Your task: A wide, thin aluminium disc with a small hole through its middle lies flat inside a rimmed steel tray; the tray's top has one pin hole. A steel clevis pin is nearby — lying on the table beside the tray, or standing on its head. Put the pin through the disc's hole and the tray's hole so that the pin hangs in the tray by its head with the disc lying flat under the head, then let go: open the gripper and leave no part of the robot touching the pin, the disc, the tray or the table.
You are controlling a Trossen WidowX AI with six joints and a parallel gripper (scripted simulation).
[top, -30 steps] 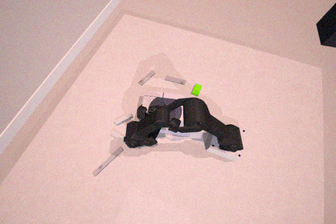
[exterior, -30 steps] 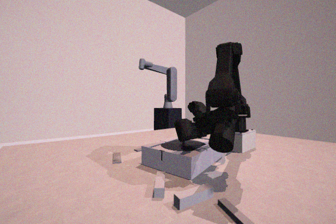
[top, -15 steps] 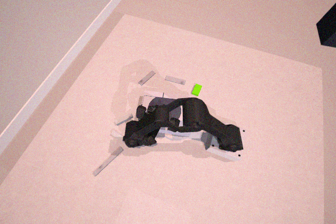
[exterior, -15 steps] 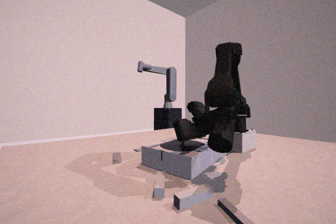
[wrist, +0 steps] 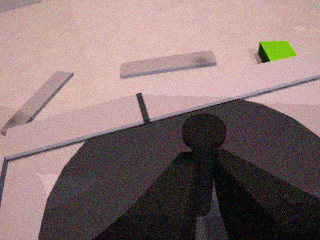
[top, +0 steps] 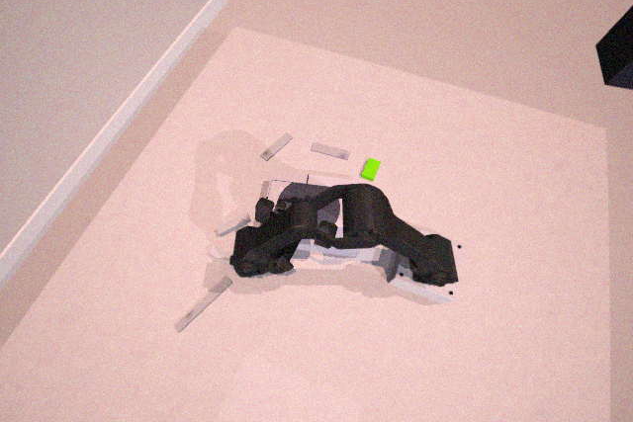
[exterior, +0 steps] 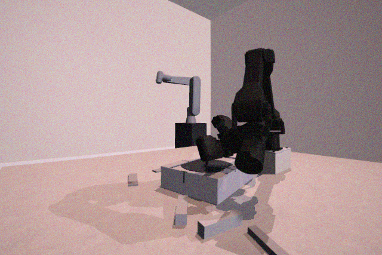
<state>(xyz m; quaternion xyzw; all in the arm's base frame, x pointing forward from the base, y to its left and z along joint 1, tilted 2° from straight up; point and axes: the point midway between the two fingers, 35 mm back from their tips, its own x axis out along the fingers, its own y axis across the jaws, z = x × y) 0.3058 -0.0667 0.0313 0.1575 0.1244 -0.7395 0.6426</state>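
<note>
Right now the steel pin is 10 mm below my gripper tip. From my gripper tip the other things lie so: green block (140 mm behind, 170 mm to the right, 80 mm below); then rimmed tray (10 mm behind, 10 mm to the left, 40 mm below); then dark disc (30 mm below).
</note>
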